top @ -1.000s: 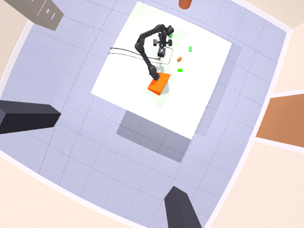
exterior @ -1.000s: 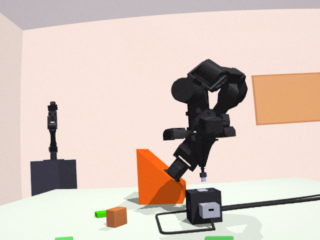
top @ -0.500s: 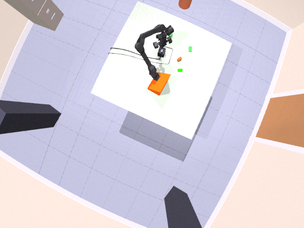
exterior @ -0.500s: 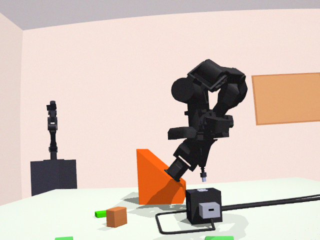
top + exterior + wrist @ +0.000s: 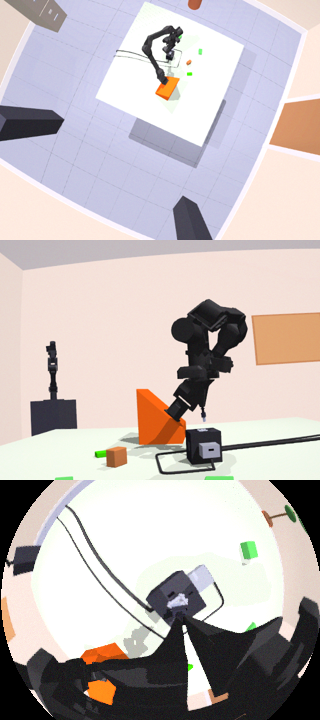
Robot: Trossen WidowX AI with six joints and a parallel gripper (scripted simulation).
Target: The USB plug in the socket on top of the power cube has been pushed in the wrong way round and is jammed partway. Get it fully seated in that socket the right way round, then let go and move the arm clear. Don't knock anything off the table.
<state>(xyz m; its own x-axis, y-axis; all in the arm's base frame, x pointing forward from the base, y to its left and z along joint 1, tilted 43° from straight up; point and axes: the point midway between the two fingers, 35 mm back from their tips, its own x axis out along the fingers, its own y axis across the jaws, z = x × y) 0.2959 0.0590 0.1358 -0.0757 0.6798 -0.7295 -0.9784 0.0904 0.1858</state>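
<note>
Now: gripper tip 20 mm above the USB plug. Round my gripper tip: brown block 60 mm ahead, 220 mm to the right, 110 mm below; USB socket 70 mm below.
</note>
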